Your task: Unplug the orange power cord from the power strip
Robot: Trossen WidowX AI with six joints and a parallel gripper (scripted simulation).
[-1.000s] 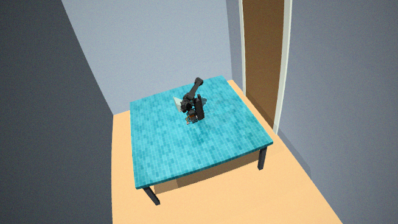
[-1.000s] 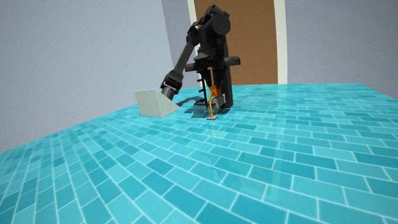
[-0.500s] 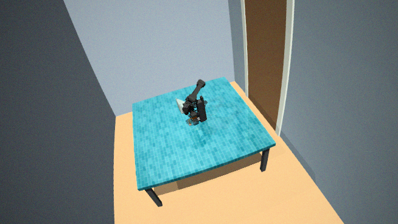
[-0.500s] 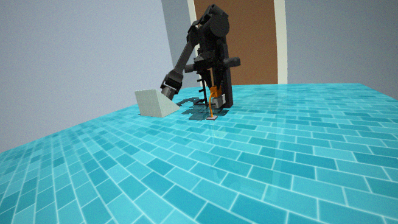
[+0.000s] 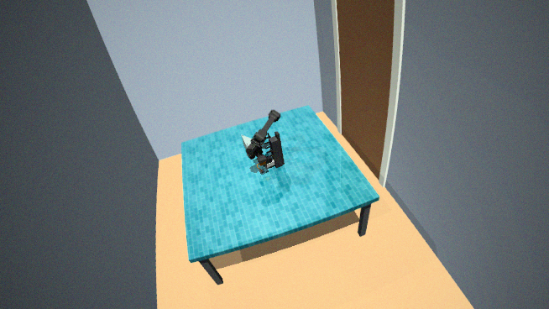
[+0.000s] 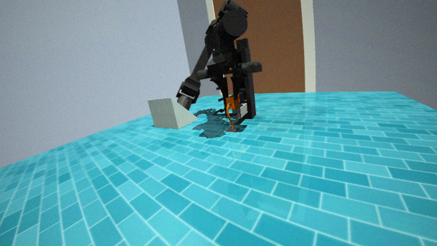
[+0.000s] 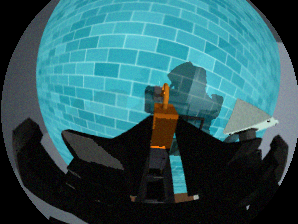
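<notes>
Now: gripper tip 3 cm to the right of the orange plug and 1 cm past it.
</notes>
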